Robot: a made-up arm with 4 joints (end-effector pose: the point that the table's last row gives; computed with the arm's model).
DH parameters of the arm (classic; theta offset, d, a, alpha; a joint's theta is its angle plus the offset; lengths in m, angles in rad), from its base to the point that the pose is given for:
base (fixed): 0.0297 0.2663 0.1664 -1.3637
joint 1: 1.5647 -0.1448 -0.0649 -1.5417
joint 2: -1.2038 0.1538 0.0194 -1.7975
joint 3: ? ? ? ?
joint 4: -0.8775 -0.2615 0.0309 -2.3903
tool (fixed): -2.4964 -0.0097 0 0
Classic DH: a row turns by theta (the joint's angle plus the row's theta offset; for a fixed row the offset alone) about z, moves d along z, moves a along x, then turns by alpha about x.
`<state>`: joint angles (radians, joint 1 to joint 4).
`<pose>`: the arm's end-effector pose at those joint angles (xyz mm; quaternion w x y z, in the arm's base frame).
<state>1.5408 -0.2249 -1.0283 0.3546</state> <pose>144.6 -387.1 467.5 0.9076 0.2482 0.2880 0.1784</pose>
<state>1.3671 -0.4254 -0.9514 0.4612</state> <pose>54.1 -354.6 472.5 0.9355 0.2615 0.2350 0.0360</pose>
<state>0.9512 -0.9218 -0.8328 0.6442</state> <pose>-105.9 -241.6 407.8 0.8792 0.4066 0.0842 -0.2338</pose>
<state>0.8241 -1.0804 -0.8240 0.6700</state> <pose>-134.2 -203.8 373.9 0.8353 0.4717 0.0321 -0.2806</pose>
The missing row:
joint 3: 0 0.1232 -0.0102 -1.3441
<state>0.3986 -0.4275 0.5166 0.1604</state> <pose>-171.2 5.0 341.9 0.8381 -0.1795 -0.2000 -0.4747</pose>
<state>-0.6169 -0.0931 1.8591 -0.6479</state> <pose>156.8 118.9 178.1 0.3922 -0.3355 -0.0871 -0.8521</pose>
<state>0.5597 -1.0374 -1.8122 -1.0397</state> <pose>62.5 -248.4 131.1 0.4678 0.1685 -0.8393 0.2200</pose>
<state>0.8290 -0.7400 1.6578 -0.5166</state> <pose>144.2 120.7 430.5 0.5816 -0.6114 0.3314 -0.4219</pose>
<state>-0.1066 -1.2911 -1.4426 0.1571</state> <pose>17.1 -155.8 32.3 0.5689 0.4797 -0.6589 0.1106</pose>
